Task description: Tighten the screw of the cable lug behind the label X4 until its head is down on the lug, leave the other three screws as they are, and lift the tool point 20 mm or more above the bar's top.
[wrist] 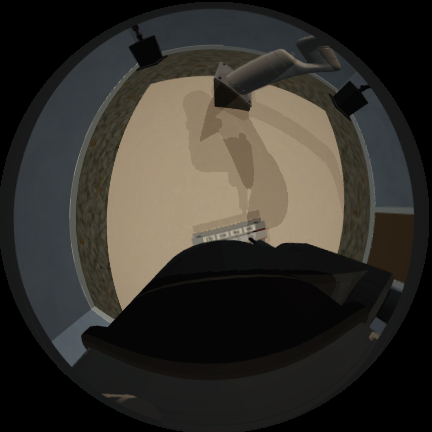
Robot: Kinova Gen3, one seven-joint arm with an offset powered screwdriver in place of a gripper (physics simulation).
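Frame: origin at the arm's base, x ahead, y left, z up, level; centimetres.
Where they show: hand, its tool point: point(249, 238); arm's base, origin of its link: point(236, 84).
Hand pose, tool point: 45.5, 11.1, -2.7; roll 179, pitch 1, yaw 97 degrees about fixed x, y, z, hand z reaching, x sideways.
Each offset is from my tool point to the centre of the thing, as dx, dy, dz. "spot": to the spot under its first point. Level surfaces: height alone.
The bar {spot: +2.5, -11.4, -0.7} point(198, 237) lies on the table in the lower middle of the wrist view, with a row of white labels: one at the left end {spot: +2.1, -8.9, -0.6} point(209, 238), two in the middle point(223, 235) point(236, 232) and one at the right end {spot: -2.1, -0.3, -0.6} point(249, 228). Their print is too small to read surely, so I cannot tell which is X4. The dark tip of my screwdriver point(252, 240) shows at the right end of the bar, in front of the rightmost label. Whether it touches a screw cannot be seen. The screws and lugs are mostly hidden by the black tool body.
The black tool body point(220, 310) covers the lower part of the view. The arm's base plate point(232, 96) stands at the far edge of the pale table {dz -4.8} point(150, 175), with the grey arm point(265, 70) rising from it. Two black box-like fixtures point(146, 51) point(350, 99) stand beyond the table.
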